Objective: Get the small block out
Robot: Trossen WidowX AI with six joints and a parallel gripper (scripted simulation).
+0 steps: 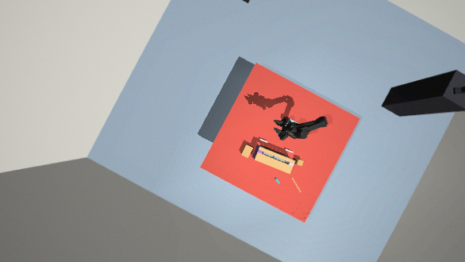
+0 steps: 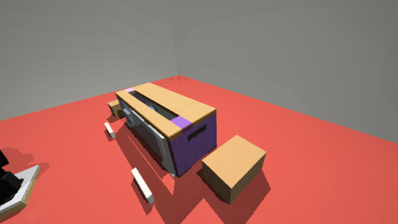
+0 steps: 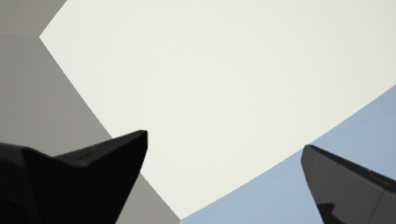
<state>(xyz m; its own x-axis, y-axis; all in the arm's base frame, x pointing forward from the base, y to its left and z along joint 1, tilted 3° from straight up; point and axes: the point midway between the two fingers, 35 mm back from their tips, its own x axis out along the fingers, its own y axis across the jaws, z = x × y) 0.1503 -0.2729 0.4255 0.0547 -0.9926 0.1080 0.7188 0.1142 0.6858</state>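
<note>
Right now the box is 20 cm ahead of my gripper tip, 27 cm to the left of it and 40 cm below it. Also, from my gripper tip: thin tan stick 37 cm ahead, 66 cm to the left, 46 cm below; tan block 14 cm ahead, 55 cm to the left, 44 cm below.
</note>
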